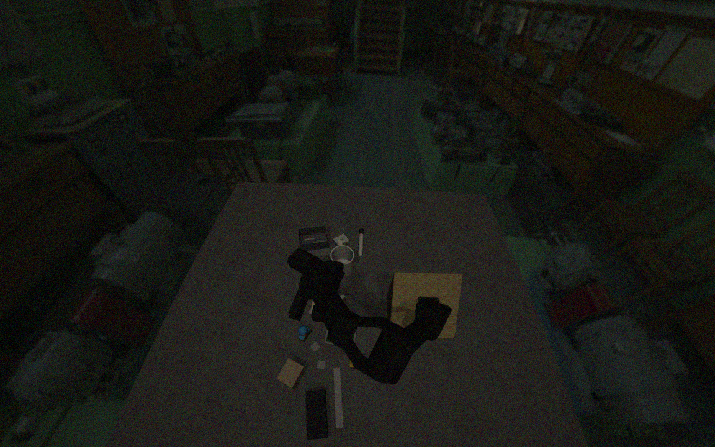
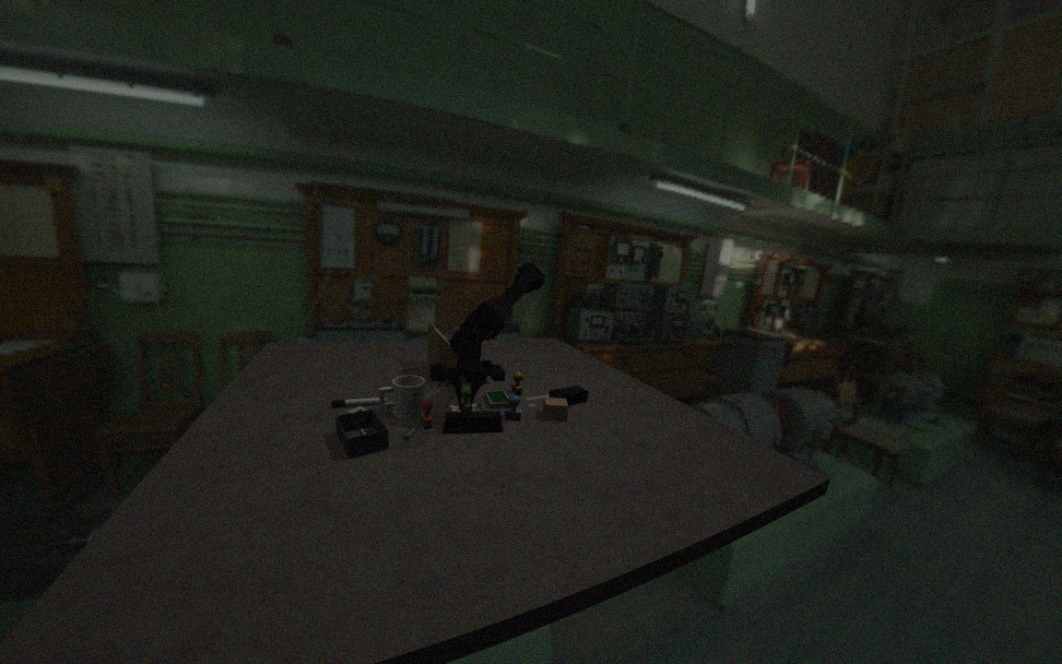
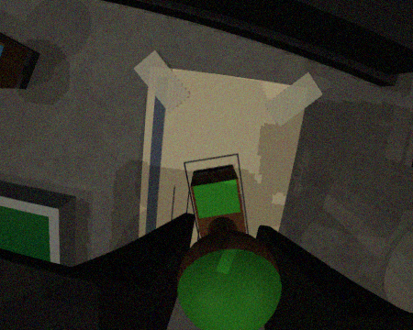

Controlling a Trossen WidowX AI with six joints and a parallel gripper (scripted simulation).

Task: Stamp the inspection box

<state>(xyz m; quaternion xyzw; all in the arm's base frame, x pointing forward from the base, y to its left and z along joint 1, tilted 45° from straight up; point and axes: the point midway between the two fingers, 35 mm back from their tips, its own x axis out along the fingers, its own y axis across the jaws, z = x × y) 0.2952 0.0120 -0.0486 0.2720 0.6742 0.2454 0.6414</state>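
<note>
Right now the green stamp is right at my gripper tip. Also, from my gripper tip: long black bar (9 cm ahead, 1 cm below); then card (1 cm ahead, 3 cm below); then red stamp (5 cm ahead, 10 cm to the right, 1 cm below).
</note>
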